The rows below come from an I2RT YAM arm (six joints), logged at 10 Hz.
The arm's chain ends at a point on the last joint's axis. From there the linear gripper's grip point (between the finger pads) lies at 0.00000 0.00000 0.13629 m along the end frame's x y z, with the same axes.
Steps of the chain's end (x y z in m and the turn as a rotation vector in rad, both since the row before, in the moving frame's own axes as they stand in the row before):
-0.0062, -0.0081, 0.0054, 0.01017, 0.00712, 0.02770
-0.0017, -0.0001, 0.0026, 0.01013, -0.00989, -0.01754
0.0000, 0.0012, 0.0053, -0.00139, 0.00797, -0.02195
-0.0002, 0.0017, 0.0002, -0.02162, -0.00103, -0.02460
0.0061, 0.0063, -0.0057, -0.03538, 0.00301, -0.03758
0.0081, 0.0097, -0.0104, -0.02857, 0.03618, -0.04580
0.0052, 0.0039, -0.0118, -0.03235, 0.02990, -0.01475
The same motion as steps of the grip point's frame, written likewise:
-0.0052, -0.0095, 0.0054, 0.01017, 0.00712, 0.02770
-0.0031, -0.0015, 0.0026, 0.01013, -0.00989, -0.01754
0.0011, 0.0014, 0.0053, -0.00139, 0.00797, -0.02195
-0.0003, 0.0046, 0.0002, -0.02162, -0.00103, -0.02460
0.0066, 0.0111, -0.0058, -0.03538, 0.00301, -0.03758
0.0131, 0.0135, -0.0105, -0.02857, 0.03618, -0.04580
0.0093, 0.0083, -0.0119, -0.03235, 0.02990, -0.01475

